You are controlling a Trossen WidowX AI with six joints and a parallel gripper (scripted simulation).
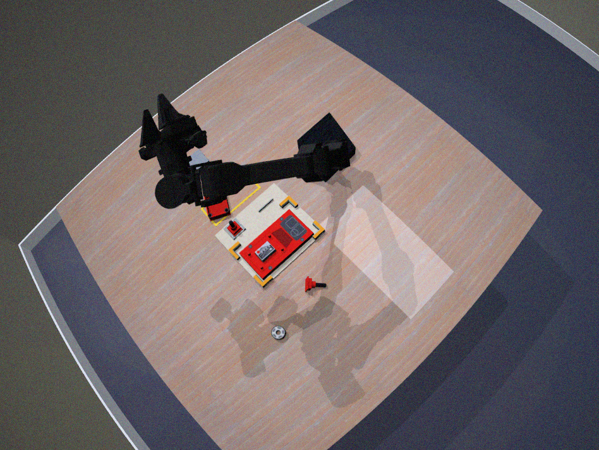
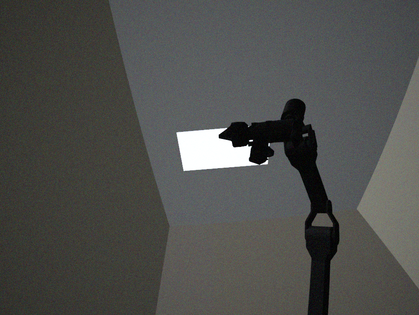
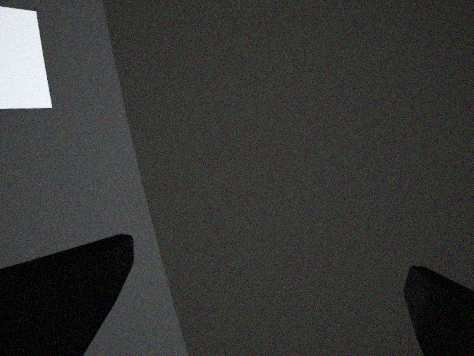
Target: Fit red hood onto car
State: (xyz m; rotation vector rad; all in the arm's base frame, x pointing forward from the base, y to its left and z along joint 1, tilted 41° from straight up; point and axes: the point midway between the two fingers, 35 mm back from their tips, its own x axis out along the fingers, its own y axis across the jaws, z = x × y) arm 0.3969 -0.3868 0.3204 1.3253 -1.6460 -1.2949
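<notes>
My gripper tip is now 590 mm above the red hood, 40 mm to the left of it and 20 mm past it. The rest, counted from my gripper tip: grey engine block (580 mm below, 200 mm to the left, 30 mm behind).
</notes>
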